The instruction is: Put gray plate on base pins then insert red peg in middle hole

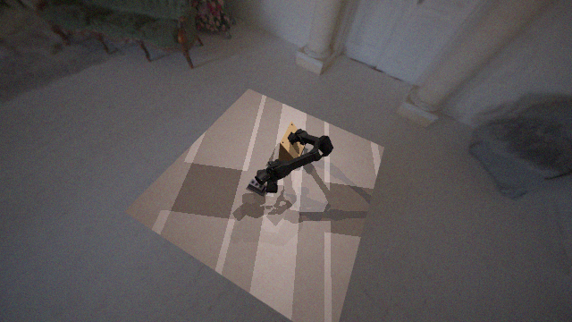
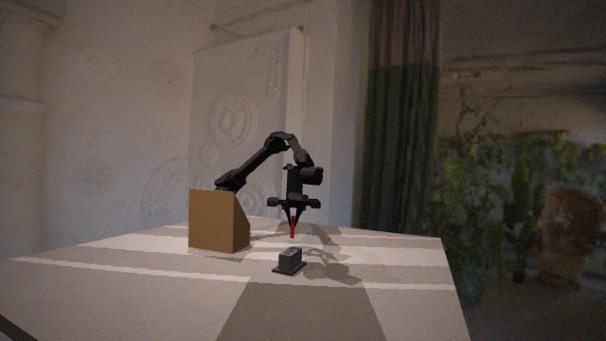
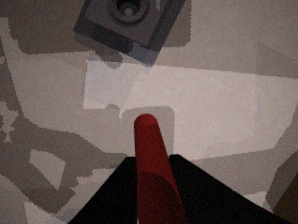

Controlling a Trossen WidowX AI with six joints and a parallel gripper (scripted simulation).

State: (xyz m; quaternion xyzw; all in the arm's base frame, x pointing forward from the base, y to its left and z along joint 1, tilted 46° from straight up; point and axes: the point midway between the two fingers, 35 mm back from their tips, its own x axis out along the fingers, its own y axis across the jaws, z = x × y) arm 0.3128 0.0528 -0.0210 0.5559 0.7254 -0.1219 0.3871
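Now: the gray plate 90 mm to the right of my gripper tip, 70 mm below it and 30 mm ahead of it. The rest, counted from my gripper tip: red peg right at my gripper tip; then base 110 mm below, 90 mm to the right, 30 mm ahead.
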